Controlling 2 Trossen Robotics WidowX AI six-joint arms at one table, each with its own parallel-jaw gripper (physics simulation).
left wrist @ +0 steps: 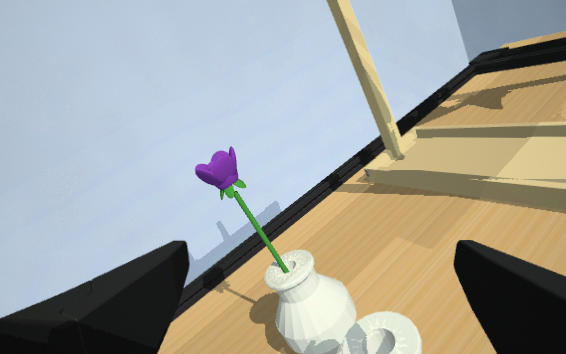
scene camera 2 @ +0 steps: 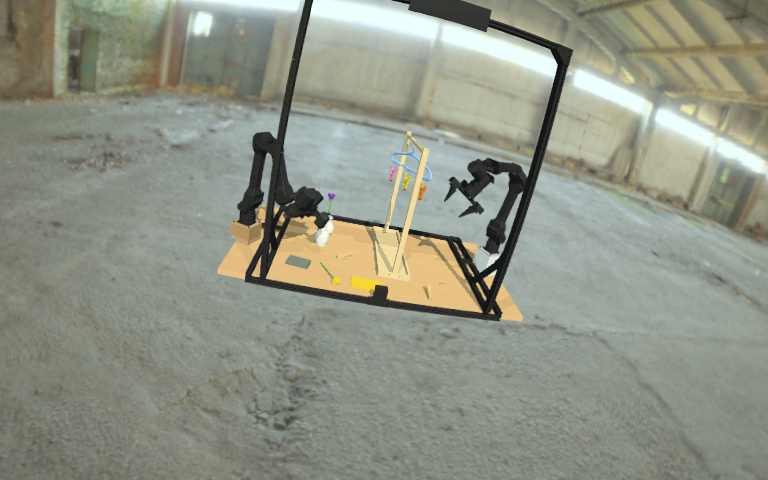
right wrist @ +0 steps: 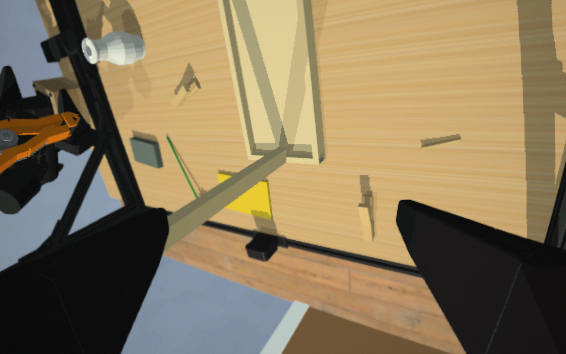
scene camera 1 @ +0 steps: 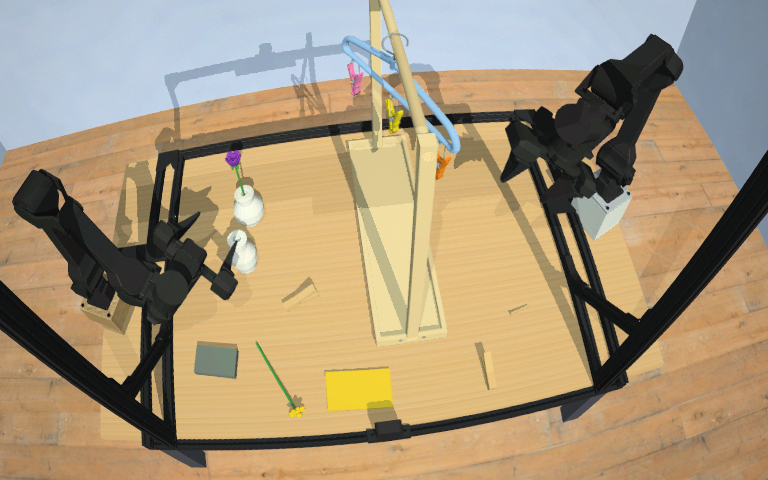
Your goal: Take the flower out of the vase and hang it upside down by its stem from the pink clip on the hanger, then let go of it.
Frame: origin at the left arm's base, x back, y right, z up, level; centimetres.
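Seen in the pictures: left gripper, fingertip midpoint: (left wrist: 320,253) (scene camera 2: 323,206) (right wrist: 34,78) (scene camera 1: 217,227); right gripper, fingertip midpoint: (scene camera 2: 451,209) (right wrist: 284,215) (scene camera 1: 521,191); left arm's base, origin of the base link: (scene camera 2: 246,222) (right wrist: 46,105) (scene camera 1: 102,294); right arm's base, origin of the base link: (scene camera 2: 491,250) (scene camera 1: 606,188).
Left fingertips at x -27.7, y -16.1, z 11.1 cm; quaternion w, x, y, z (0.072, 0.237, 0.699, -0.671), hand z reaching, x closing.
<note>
Offsets run from my left fingertips to a thing's middle. "pt": to the spot under its first point.
The purple flower @(dx +2.9, dy -15.4, dz -8.5 cm) (scene camera 1: 233,158) (scene camera 2: 331,196) (left wrist: 218,169) stands head up, its green stem in the rear white vase @(dx +2.4, dy -14.9, dz -14.2 cm) (scene camera 1: 249,208) (left wrist: 315,312). My left gripper (scene camera 1: 216,228) (left wrist: 320,253) is open and empty, low at the left, facing the vases; in the left wrist view the flower and vase show beyond and between its fingertips, untouched. The pink clip @(dx -20.1, dy -25.5, dz +15.9 cm) (scene camera 1: 355,79) (scene camera 2: 391,173) hangs at the far left end of the blue hanger @(pt dx -36.0, dy -10.1, dz +26.7 cm) (scene camera 1: 433,107). My right gripper (scene camera 1: 523,190) (scene camera 2: 453,208) (right wrist: 284,215) is open and empty, raised at the right, away from the hanger.
A second white vase @(dx -0.6, dy -3.5, dz -13.8 cm) (scene camera 1: 245,255) (right wrist: 120,48) stands in front of the flower's vase, near my left finger. The wooden rack @(dx -28.7, dy -17.9, dz +8.3 cm) (scene camera 1: 421,237) stands mid-table. Yellow (scene camera 1: 394,156) is not its colour throughout: yellow and orange clips also hang there. A yellow flower @(pt dx -20.4, dy +25.5, dz -16.4 cm) (scene camera 1: 296,411) lies in front.
</note>
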